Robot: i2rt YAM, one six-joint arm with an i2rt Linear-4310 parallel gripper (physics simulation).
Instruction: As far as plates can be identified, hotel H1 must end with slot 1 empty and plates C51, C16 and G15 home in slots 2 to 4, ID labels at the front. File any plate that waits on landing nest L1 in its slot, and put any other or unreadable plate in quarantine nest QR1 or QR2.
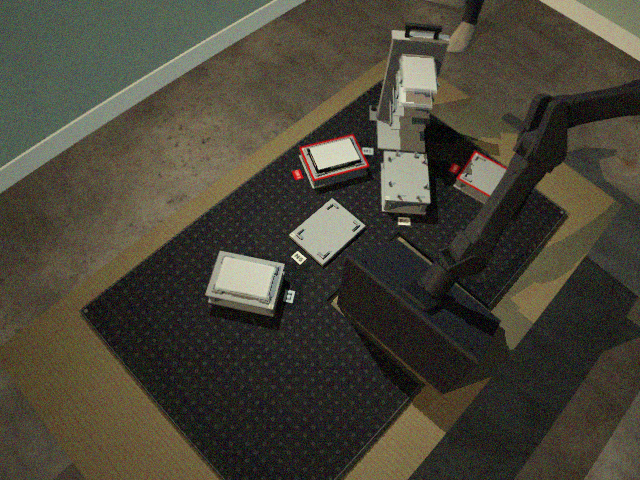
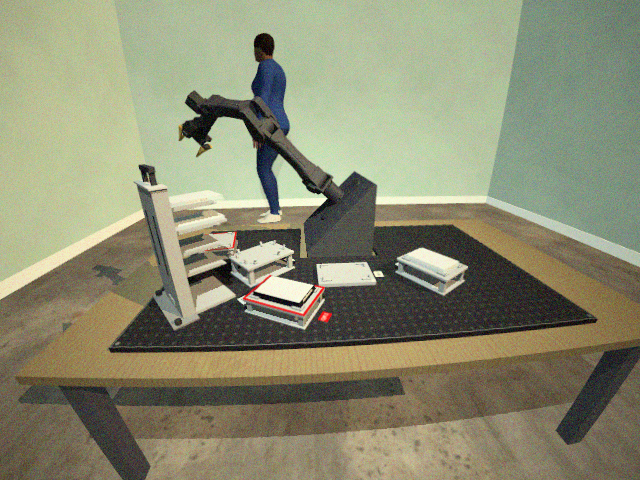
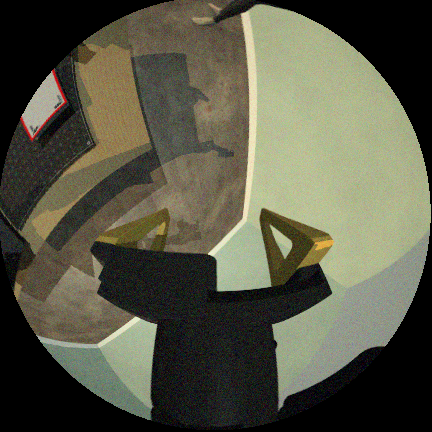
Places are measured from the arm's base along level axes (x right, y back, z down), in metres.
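Pixels of known places: gripper, fingertip midpoint: [image 2: 188, 148] [image 3: 214, 212]; arm's base, link origin: [image 1: 427, 294] [image 2: 340, 199].
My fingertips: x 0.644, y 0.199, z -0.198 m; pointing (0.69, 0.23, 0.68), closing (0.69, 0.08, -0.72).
For each thing: its top centre in the pictures, then the offset to it from my fingertips. "spot": a spot on its surface instead.
- Landing nest L1, surface spot: [image 1: 212, 283] spot: dx -0.939, dy -0.585, dz +0.305 m
- red-edged quarantine nest, surface spot: [image 1: 338, 180] spot: dx -0.482, dy -0.605, dz +0.350 m
- red-edged nest, top centre: [image 1: 492, 177] [image 2: 218, 239] dx -0.183, dy -0.302, dz +0.309 m
- raised white nest with pegs, top centre: [image 1: 408, 172] [image 2: 260, 248] dx -0.368, dy -0.465, dz +0.279 m
- low flat nest, top centre: [image 1: 328, 228] [image 2: 344, 270] dx -0.620, dy -0.512, dz +0.337 m
Hotel H1 [image 1: 408, 45] [image 2: 168, 253] is a tall white rack with stacked levels. White slabs sit at its upper levels; which are plates and their IDs cannot be read. Landing nest L1 [image 1: 212, 283] holds a white plate [image 1: 245, 276] [image 2: 430, 260], its ID unreadable. One red-edged quarantine nest [image 1: 338, 180] holds a white plate [image 1: 334, 153] [image 2: 284, 289] with a black base. The other red-edged nest [image 1: 483, 173] [image 3: 44, 107] looks empty in its visible part; which is QR1 or QR2 cannot be told. My gripper [image 2: 191, 141] [image 3: 214, 212] is open and empty, high above the hotel.
A raised white nest with pegs [image 1: 405, 178] [image 2: 262, 255] stands before the hotel. A low flat nest [image 1: 328, 230] [image 2: 345, 273] labelled N5 lies between it and L1. The arm's dark base [image 1: 403, 320] [image 2: 343, 227] stands on the black mat. A person in blue [image 2: 271, 93] stands behind the table.
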